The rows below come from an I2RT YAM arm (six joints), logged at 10 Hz.
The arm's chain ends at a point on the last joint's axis. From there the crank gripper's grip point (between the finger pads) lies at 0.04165 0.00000 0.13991 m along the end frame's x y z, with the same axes.
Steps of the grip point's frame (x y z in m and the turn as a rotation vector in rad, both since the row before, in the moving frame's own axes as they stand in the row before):
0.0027 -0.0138 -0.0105 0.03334 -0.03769 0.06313
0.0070 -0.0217 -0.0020 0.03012 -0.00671 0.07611
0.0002 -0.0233 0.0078 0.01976 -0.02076 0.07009
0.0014 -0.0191 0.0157 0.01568 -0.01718 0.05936
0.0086 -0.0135 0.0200 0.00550 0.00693 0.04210
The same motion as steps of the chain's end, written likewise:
0.0079 -0.0116 -0.0119 0.03334 -0.03769 0.06313
0.0079 -0.0206 -0.0023 0.03012 -0.00671 0.07611
0.0031 -0.0233 0.0070 0.01976 -0.02076 0.07009
0.0038 -0.0193 0.0150 0.01568 -0.01718 0.05936
0.0077 -0.0145 0.0203 0.00550 0.00693 0.04210

